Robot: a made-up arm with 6 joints.
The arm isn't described. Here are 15 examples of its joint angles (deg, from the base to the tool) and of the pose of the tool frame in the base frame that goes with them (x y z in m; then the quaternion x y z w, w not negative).
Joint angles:
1: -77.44 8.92 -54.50 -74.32 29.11 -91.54
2: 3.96 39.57 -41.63 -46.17 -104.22 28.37
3: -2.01 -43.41 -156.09 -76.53 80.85 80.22
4: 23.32 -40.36 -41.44 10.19 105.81 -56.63
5: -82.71 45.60 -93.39 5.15 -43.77 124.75
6: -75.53 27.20 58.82 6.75 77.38 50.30
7: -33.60 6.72 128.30 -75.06 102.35 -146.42
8: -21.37 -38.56 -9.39 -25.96 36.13 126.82
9: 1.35 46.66 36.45 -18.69 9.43 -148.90
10: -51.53 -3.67 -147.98 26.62 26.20 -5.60
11: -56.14 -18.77 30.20 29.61 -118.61 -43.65
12: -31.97 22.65 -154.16 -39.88 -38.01 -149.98
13: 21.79 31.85 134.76 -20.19 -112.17 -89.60
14: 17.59 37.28 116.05 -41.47 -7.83 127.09
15: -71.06 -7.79 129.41 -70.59 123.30 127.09
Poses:
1: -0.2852 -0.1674 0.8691 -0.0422 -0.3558 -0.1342 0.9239
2: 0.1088 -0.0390 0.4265 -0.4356 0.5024 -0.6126 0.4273
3: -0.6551 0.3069 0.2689 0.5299 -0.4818 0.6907 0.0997
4: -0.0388 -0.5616 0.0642 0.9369 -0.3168 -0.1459 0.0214
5: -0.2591 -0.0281 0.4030 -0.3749 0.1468 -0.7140 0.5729
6: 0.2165 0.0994 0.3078 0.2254 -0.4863 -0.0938 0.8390
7: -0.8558 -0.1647 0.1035 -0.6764 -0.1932 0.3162 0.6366
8: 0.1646 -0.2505 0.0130 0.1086 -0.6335 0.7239 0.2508
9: 0.2858 0.1933 0.3540 -0.0221 0.8527 0.1191 0.5082
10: 0.0618 -0.1314 0.0440 0.6432 0.0237 -0.7170 0.2677
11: -0.3811 -0.3406 0.1050 0.3734 -0.5463 0.6997 0.2693
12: -0.2839 0.0101 0.3352 -0.8225 -0.5212 0.1975 0.1131
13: -0.2539 0.2413 0.4681 0.0292 0.0990 0.0412 0.9938
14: -0.0650 -0.1521 0.1566 -0.4528 -0.7379 0.0972 0.4908
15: -0.7552 0.1452 -0.1515 -0.3283 0.3718 -0.4098 0.7655
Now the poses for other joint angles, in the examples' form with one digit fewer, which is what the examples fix.
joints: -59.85 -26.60 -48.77 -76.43 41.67 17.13
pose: 0.149 -0.054 0.667 -0.403 -0.712 0.212 0.535
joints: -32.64 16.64 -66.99 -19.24 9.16 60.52
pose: -0.030 0.300 0.370 -0.108 0.640 -0.760 0.031
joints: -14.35 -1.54 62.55 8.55 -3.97 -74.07
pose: -0.003 0.020 0.178 0.053 0.509 0.214 0.832
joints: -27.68 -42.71 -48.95 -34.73 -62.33 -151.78
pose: -0.209 -0.199 0.336 -0.794 0.311 0.474 0.219
